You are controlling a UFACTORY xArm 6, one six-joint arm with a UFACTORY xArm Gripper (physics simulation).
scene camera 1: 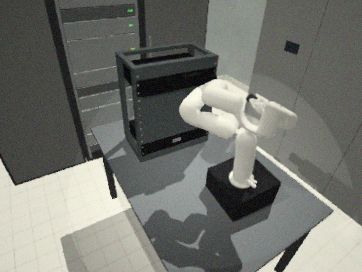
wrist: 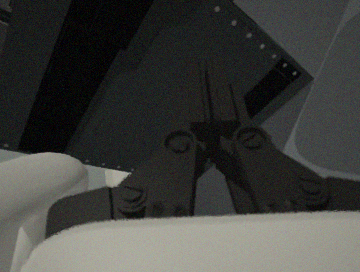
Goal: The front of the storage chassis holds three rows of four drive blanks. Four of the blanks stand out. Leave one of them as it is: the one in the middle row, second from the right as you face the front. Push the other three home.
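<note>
A dark rack frame [scene camera 1: 175, 66] stands on the table and holds a broad dark grey front panel [scene camera 1: 167, 107] [wrist: 130, 110]. A black band runs above the panel, and a black strip with a small light label below it. The rows of drive blanks, and which of them stand out, cannot be made out in either view. My gripper [wrist: 202, 82] is shut and empty. In the wrist view its fingers point toward the panel and overlap it; the distance cannot be told. In scene camera 1 the arm is folded in front of the rack's right side, and the fingertips cannot be made out.
The white arm stands on a black base block [scene camera 1: 240, 200] on the grey table [scene camera 1: 165, 200]. A tall equipment cabinet [scene camera 1: 100, 55] with green lights stands behind the rack. A grey wall [scene camera 1: 305, 90] is at the right. Part of a white arm link [wrist: 40, 180] shows at the wrist view's lower left.
</note>
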